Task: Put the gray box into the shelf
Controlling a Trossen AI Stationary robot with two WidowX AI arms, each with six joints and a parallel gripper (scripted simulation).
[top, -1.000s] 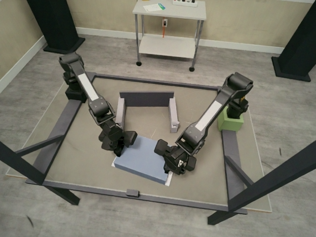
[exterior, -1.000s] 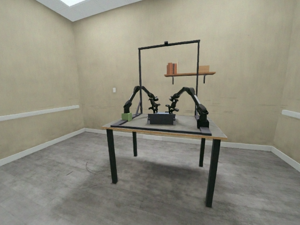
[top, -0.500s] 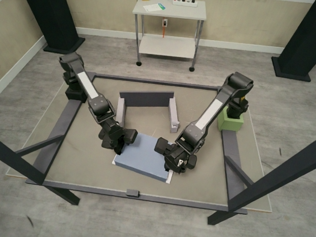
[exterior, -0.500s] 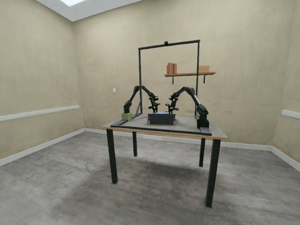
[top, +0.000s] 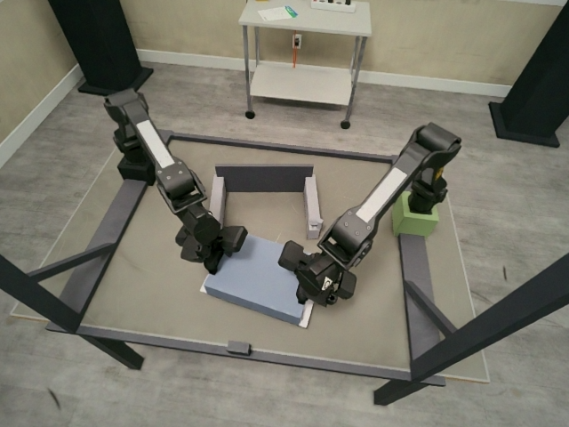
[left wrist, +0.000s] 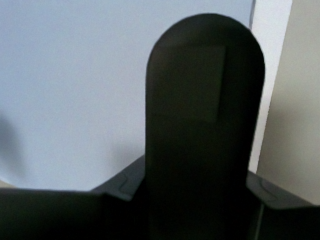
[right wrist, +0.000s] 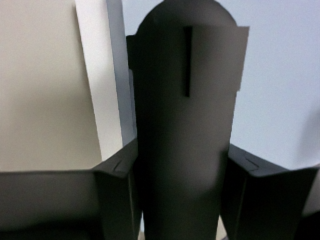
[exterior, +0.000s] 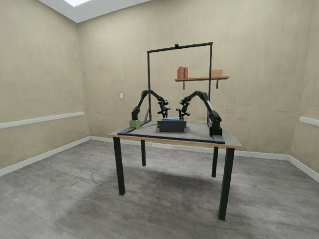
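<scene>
Right now the gray box is 10 mm ahead of my right hand, 120 mm to the left of it and 50 mm below it. Round my right hand: shelf back wall 350 mm ahead, 200 mm to the left, 50 mm below.
The gray box lies 120 mm to the right of my left hand, 50 mm below it and 10 mm behind it. Round my left hand: shelf back wall: 320 mm ahead, 50 mm below, 30 mm to the right.
</scene>
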